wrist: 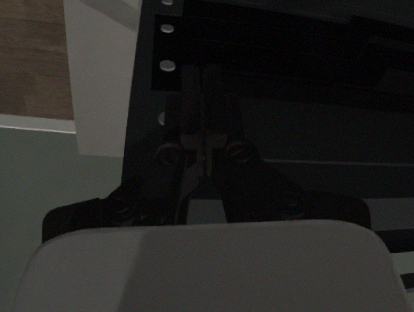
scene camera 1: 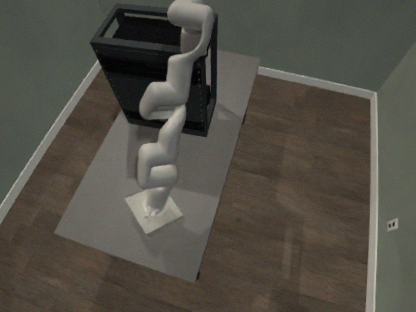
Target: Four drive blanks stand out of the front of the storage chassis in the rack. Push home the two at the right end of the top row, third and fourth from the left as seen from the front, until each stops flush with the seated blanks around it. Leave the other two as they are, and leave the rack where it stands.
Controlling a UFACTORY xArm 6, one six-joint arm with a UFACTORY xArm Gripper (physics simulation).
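Pixels of known places: gripper, between the fingertips: (wrist: 201,89) (scene camera 1: 194,67); arm's base, origin of its link: (scene camera 1: 154,205).
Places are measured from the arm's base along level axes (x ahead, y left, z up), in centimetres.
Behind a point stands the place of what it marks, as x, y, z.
Observation:
The dark rack (scene camera 1: 137,46) @[50.0, 12.6, 54.6] (wrist: 142,85) @[49.1, -15.1, 47.6] stands at the back in the scene view; its corner post with round pale holes runs down the left of the wrist view. The storage chassis (scene camera 1: 132,67) @[47.6, 16.8, 44.4] (wrist: 280,55) @[47.4, -7.1, 45.8] is a very dark band across the rack's front. Single drive blanks cannot be told apart. A dark raised block shows faintly at the wrist view's upper right; what it is cannot be told. My gripper (wrist: 201,89) @[47.1, -12.3, 50.0] is shut and empty, its fingertips in front of the chassis's end beside the post. Whether they touch anything is too dark to tell. In the scene view the arm hides the gripper.
The rack stands on a grey table (scene camera 1: 200,165) @[30.3, -16.3, -7.5] (wrist: 97,100) @[99.1, -30.4, -7.5]. The arm's pale base plate (scene camera 1: 167,220) @[-5.7, -8.2, -0.6] is fixed near the table's front. The arm (scene camera 1: 172,130) @[18.1, -10.8, 45.3] reaches up across the rack's right part. Green walls (scene camera 1: 310,40) stand behind and to the right.

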